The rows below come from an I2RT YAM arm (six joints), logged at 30 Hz.
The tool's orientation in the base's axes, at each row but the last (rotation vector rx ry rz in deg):
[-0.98, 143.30, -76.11]
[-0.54, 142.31, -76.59]
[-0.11, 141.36, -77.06]
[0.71, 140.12, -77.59]
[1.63, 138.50, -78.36]
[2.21, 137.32, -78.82]
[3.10, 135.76, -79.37]
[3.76, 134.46, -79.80]
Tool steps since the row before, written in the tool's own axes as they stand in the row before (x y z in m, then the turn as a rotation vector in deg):
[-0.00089, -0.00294, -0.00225, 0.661, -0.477, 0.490]
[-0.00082, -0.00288, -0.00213, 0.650, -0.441, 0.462]
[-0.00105, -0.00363, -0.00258, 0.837, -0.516, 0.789]
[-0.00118, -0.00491, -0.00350, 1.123, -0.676, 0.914]
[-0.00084, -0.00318, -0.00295, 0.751, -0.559, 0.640]
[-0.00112, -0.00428, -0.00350, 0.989, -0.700, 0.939]
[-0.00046, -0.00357, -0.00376, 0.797, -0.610, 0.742]
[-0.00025, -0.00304, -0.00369, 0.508, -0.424, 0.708]
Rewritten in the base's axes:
[-0.00016, 0.00028, 0.00379, -0.558, -0.769, -0.044]
[-0.00023, 0.00024, 0.00366, -0.550, -0.724, -0.056]
[-0.00031, 0.00026, 0.00456, -0.645, -1.062, -0.211]
[-0.00076, 0.00040, 0.00608, -0.905, -1.297, -0.227]
[-0.00071, 0.00090, 0.00427, -0.617, -0.948, -0.077]
[-0.00092, 0.00088, 0.00550, -0.776, -1.311, -0.174]
[-0.00157, 0.00143, 0.00475, -0.640, -1.067, -0.096]
[-0.00170, 0.00166, 0.00416, -0.341, -0.898, -0.130]

